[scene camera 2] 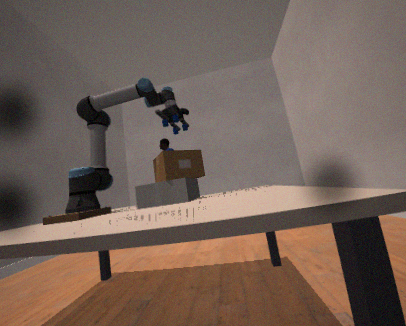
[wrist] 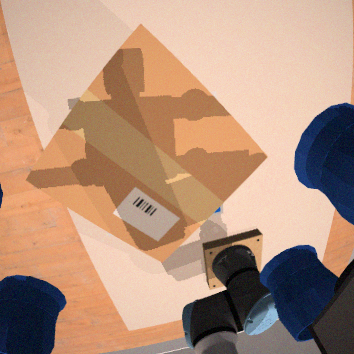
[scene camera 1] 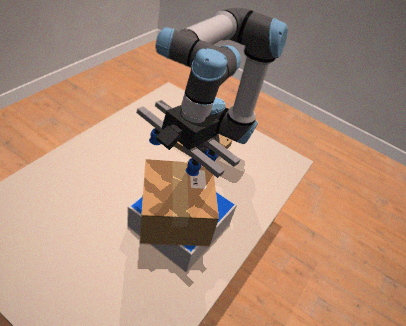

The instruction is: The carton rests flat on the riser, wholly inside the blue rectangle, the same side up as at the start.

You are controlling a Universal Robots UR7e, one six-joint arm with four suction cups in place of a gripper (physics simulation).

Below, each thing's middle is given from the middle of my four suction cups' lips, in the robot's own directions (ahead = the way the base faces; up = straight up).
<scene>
My suction cup is now 260 mm above the brown carton point(scene camera 1: 178, 209) and 20 mm past it. From my suction cup the other things lie so: grey riser point(scene camera 1: 184, 256) 400 mm below, 80 mm behind, 10 mm to the right.
</scene>
